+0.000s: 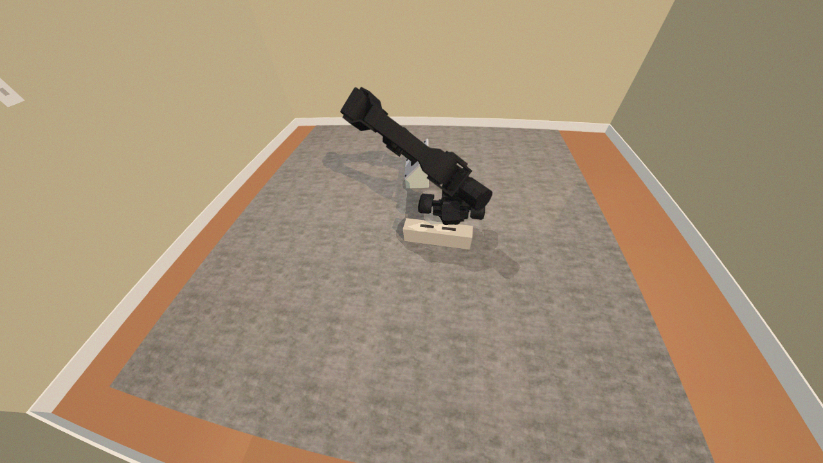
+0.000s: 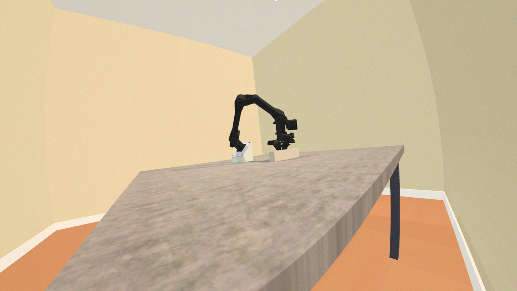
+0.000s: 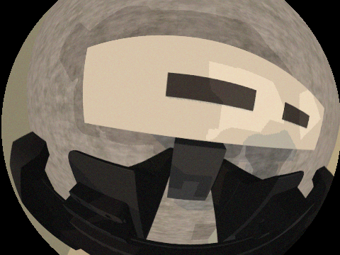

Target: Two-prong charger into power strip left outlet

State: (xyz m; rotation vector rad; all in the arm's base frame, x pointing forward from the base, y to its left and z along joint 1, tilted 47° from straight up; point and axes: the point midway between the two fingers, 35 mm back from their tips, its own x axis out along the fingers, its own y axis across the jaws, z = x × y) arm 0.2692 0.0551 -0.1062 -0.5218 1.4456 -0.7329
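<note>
My gripper tip is 20 mm short of the two-prong charger and 10 mm below it.
</note>
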